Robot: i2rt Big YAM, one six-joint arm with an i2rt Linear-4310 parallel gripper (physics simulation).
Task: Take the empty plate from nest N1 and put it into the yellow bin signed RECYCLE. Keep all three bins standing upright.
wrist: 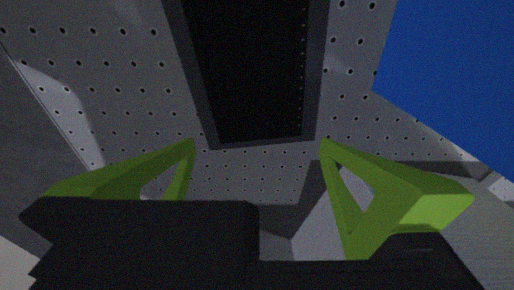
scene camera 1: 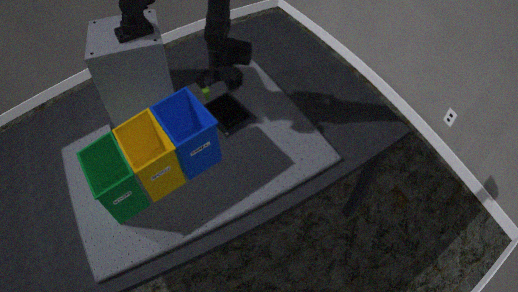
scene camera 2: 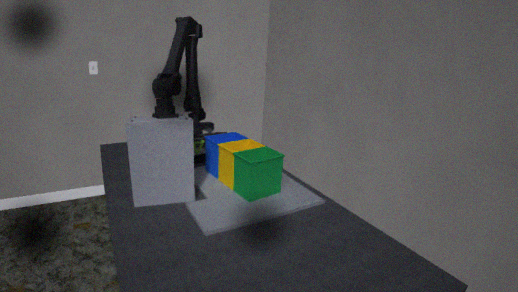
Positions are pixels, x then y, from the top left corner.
blue bin: wrist 443, 70; scene camera 1; scene camera 2
yellow bin: scene camera 1; scene camera 2; not seen in the wrist view (out of frame)
green bin: scene camera 1 110, 178; scene camera 2 257, 172; not seen in the wrist view (out of frame)
same spot on blue bin: [scene camera 1: 191, 128] = [scene camera 2: 206, 170]
same spot on yellow bin: [scene camera 1: 149, 151] = [scene camera 2: 223, 181]
